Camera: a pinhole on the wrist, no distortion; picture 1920 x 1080 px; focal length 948.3 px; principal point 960.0 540.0 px. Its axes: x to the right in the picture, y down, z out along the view. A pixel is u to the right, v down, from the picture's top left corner.
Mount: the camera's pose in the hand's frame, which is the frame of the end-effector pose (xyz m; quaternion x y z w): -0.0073 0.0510 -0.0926 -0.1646 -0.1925 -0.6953 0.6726
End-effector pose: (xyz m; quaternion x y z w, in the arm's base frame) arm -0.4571 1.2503 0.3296 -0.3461 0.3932 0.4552 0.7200
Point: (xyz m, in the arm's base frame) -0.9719 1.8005 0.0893
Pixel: 289.1 1001.0
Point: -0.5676 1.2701 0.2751
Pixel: 598.2 932.4
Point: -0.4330 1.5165 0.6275
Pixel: 1562.7 241.0
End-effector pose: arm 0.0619 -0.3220 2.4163 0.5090 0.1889 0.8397 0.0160
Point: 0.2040 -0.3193 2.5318
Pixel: 1447.2 741.8
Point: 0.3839 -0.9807 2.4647
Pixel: 84.4 38.6
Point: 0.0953 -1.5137 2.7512
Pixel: outside the picture
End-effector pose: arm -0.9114 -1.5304 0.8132 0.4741 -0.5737 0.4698 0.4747
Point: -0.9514 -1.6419 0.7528
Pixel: 1606.4 394.8
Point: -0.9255 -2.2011 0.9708
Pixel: 1715.0 978.3
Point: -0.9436 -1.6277 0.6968
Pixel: 1626.0 69.5
